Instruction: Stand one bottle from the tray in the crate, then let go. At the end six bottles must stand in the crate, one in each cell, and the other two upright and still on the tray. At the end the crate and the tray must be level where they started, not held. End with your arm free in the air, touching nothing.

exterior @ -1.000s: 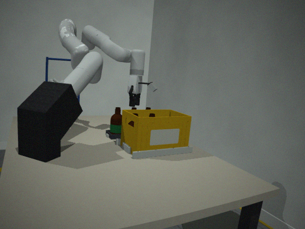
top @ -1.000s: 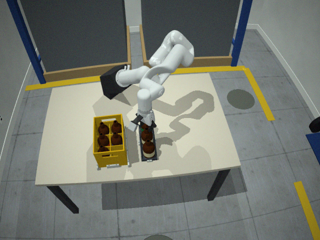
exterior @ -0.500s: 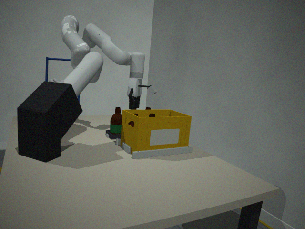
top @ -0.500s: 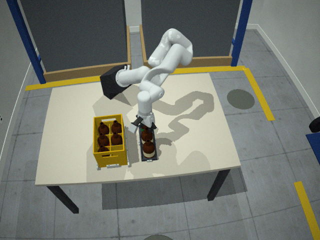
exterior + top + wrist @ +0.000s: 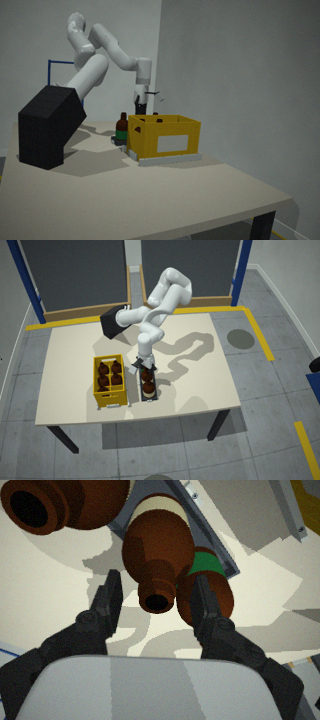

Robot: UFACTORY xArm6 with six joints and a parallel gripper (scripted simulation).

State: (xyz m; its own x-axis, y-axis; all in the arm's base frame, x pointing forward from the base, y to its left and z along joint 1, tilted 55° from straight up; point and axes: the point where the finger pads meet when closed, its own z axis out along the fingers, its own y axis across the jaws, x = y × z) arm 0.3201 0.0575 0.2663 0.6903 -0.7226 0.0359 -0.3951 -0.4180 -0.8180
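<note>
Right now the glass bottle is 8 cm ahead of my hand, 3 cm to the left of it and 7 cm below it. Round my hand: yellow crate: 8 cm ahead, 22 cm to the right, 7 cm below.
</note>
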